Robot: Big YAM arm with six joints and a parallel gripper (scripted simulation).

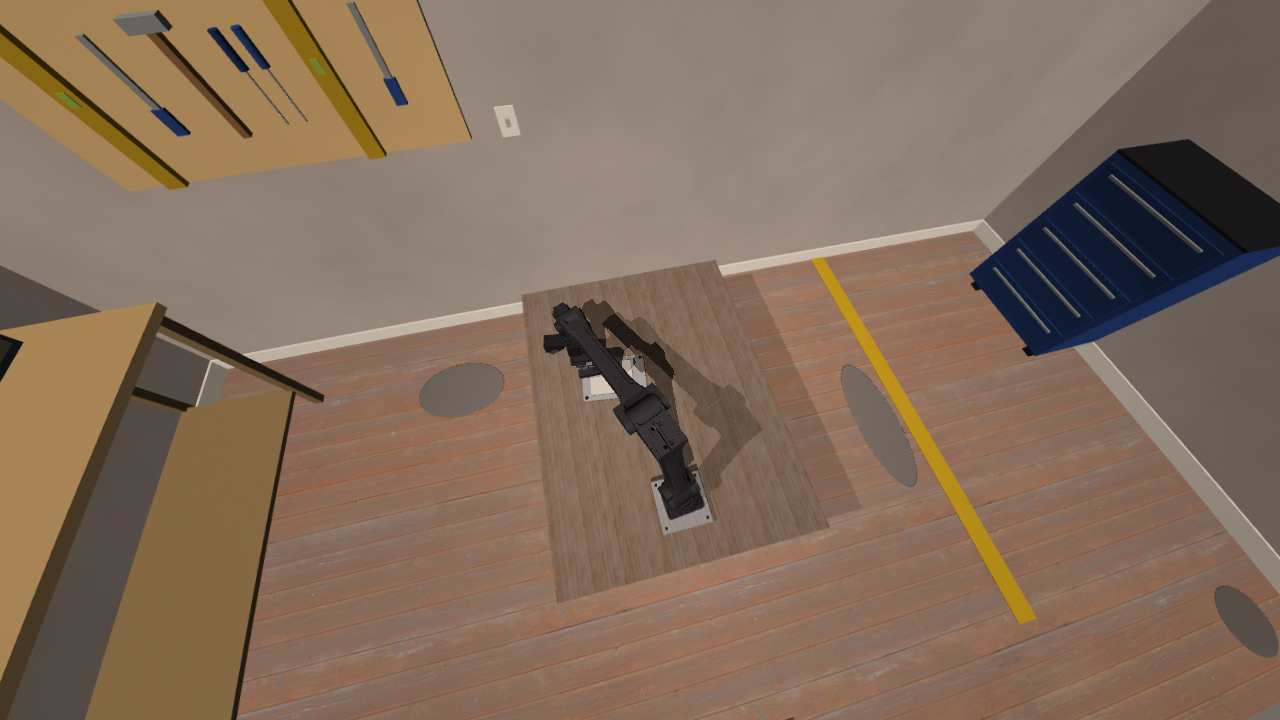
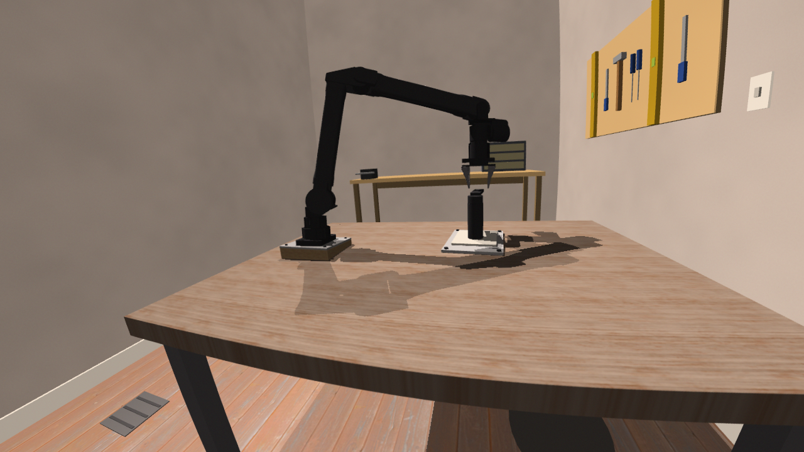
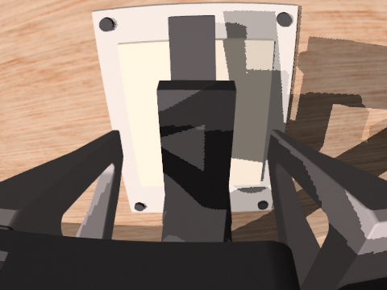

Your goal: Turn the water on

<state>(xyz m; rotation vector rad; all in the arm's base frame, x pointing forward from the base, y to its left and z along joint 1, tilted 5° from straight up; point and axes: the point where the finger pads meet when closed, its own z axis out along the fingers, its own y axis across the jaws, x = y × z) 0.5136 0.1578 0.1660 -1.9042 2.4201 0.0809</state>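
My hand is 4 cm to the left of the lever, 2 cm above it and 1 cm past it. Also, from my hand: tap 7 cm below, 6 cm to the right, 2 cm behind.
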